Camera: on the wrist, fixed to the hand. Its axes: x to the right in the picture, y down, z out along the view.
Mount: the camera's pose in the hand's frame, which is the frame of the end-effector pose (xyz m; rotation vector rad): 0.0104 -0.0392 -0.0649 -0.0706 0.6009 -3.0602
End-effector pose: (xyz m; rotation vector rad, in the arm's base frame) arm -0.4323 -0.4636 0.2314 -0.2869 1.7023 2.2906
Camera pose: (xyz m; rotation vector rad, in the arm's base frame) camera -0.4293 -0.5141 0.1739 -1.6580 -0.1862 -0.2954
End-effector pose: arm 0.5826 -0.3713 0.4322 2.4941 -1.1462 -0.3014
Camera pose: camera 0.6384 -0.3398 0.4740 -1.3346 -2.8331 0.0781
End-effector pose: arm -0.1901 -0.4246 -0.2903 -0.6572 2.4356 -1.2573
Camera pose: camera -0.2200 -0.4061 -0.2223 1.7575 0.4066 0.4350
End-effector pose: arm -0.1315 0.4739 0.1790 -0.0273 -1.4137 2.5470
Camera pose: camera -0.1260 0.5502 0.1782 0.6170 -0.0248 -0.2340
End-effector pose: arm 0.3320 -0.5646 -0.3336 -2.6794 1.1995 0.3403
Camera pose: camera 0.3767 -0.5632 -0.2715 -1.3398 -2.6937 -0.7925
